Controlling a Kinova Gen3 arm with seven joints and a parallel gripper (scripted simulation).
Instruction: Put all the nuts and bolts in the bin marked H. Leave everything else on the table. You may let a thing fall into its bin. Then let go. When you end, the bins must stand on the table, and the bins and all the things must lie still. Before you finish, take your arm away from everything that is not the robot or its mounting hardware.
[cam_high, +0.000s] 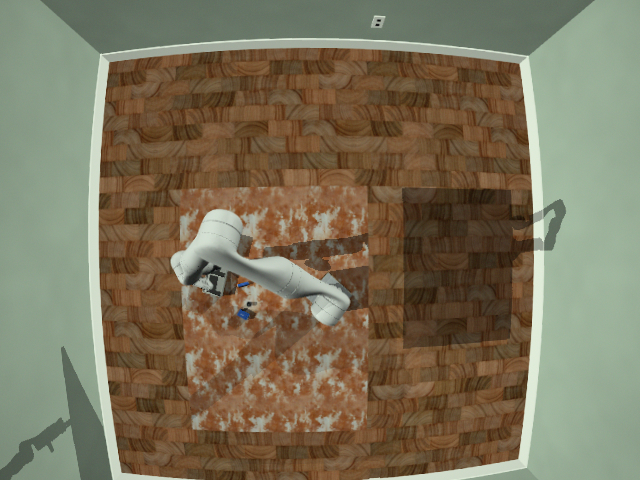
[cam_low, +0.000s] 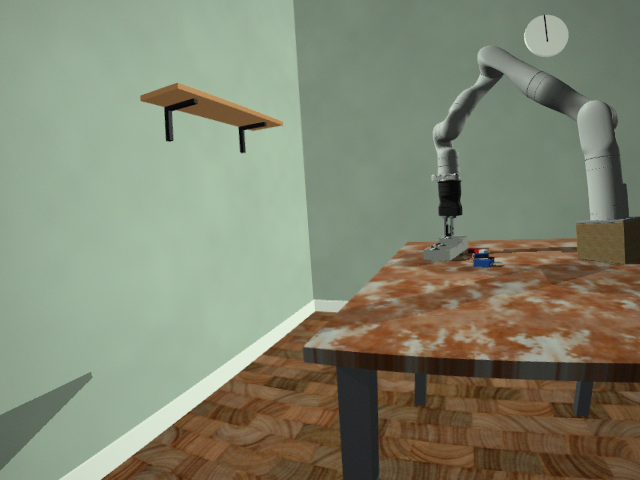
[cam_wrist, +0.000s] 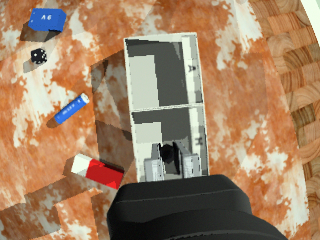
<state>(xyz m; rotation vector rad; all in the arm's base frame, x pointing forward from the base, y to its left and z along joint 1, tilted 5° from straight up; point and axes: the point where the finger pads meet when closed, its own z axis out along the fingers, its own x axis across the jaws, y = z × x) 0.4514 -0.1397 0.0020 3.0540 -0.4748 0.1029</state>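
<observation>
My gripper is now 1 cm short of the grey bin rack and 6 cm above it. Also, from my hand: red piece: 10 cm behind, 7 cm below; then dark nut: 2 cm below; then blue stick: 9 cm behind, 9 cm to the left, 7 cm below.
</observation>
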